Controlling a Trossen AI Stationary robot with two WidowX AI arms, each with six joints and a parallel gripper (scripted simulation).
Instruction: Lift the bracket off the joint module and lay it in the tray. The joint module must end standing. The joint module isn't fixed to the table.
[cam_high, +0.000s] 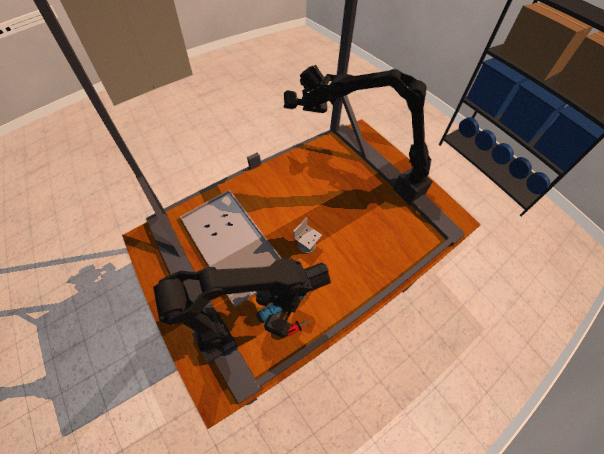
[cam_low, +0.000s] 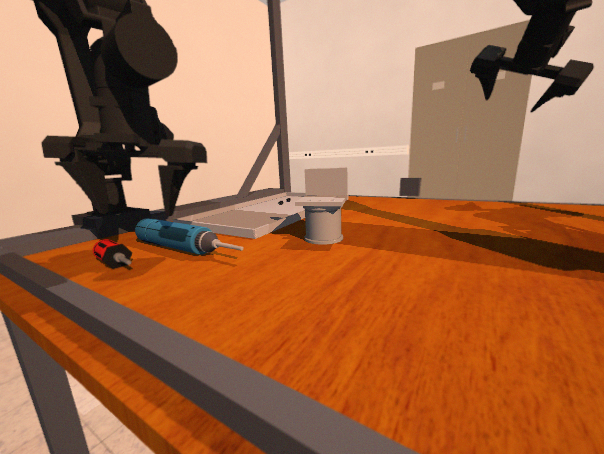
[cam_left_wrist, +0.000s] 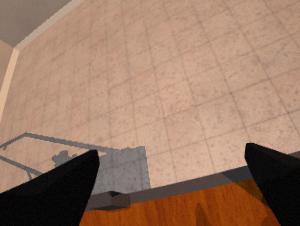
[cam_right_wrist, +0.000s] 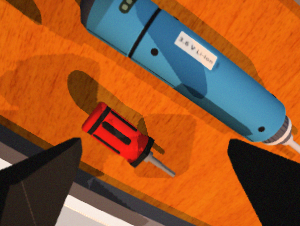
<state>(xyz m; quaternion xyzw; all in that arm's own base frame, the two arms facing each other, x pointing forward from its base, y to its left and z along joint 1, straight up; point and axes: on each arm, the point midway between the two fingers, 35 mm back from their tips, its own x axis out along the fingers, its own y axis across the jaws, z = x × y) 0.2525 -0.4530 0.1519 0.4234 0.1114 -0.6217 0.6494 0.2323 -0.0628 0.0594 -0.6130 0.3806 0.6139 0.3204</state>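
Right now the grey L-shaped bracket is 160 mm behind my right hand, 210 mm to the left of it and 20 mm below it. Round my right hand: tray (340 mm behind, 90 mm below); then grey joint module (160 mm behind, 210 mm to the left, 70 mm below); then small red screwdriver (40 mm ahead, 10 mm to the right, 80 mm below).
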